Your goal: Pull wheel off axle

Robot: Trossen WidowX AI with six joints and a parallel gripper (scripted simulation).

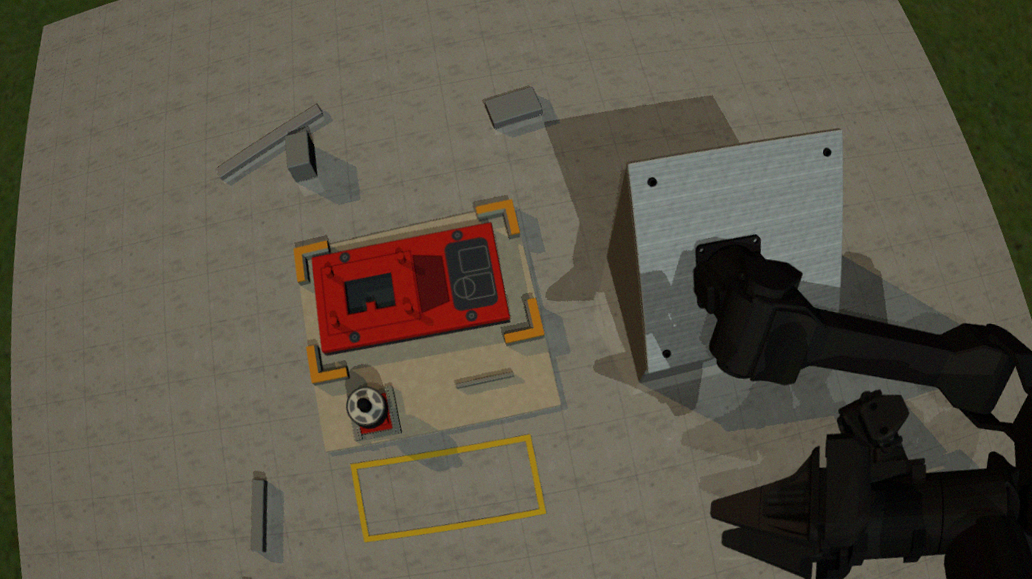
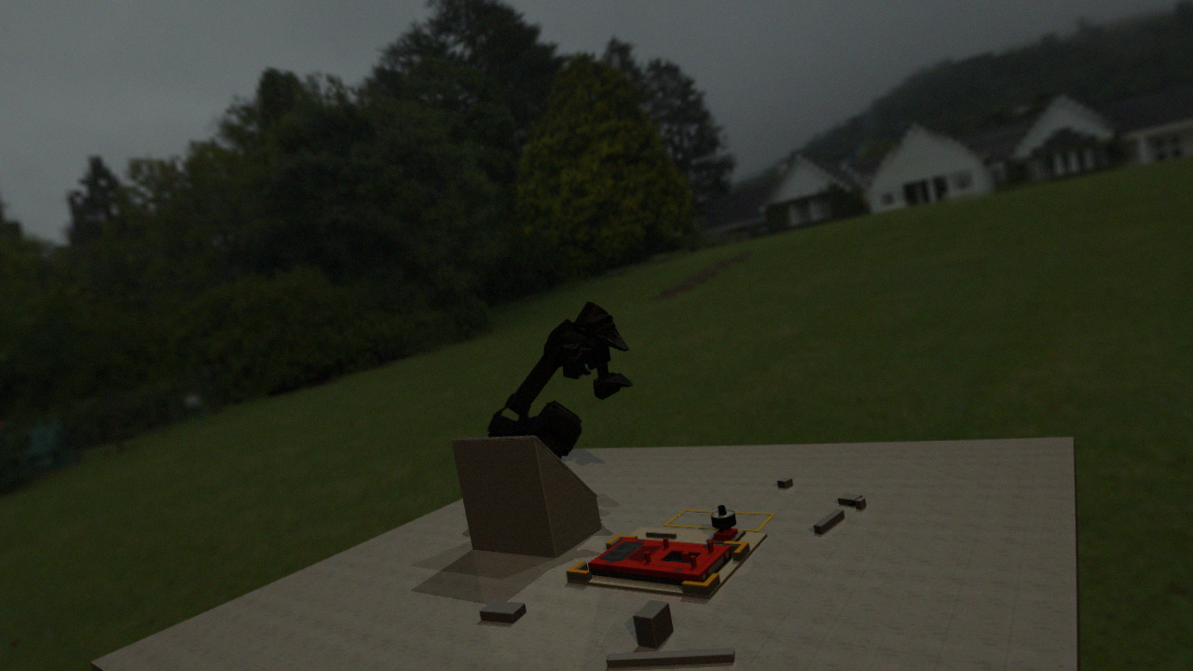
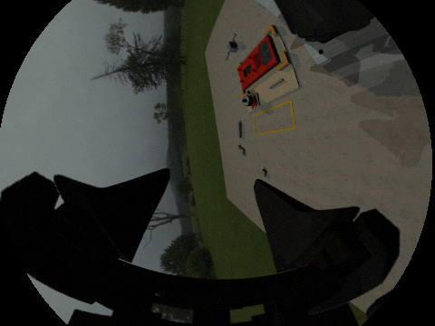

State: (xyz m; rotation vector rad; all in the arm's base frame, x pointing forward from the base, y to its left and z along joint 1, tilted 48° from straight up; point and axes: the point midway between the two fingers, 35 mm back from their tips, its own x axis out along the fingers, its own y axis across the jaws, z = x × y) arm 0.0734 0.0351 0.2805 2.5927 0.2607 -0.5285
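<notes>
The grey wheel lies 26 cm ahead of my gripper tip, 25 cm below it and 18 cm to the right of it. The rest, counted from my gripper tip: grey bar 53 cm to the right, 35 cm ahead, 28 cm below; axle 26 cm ahead, 25 cm below, 18 cm to the right.
</notes>
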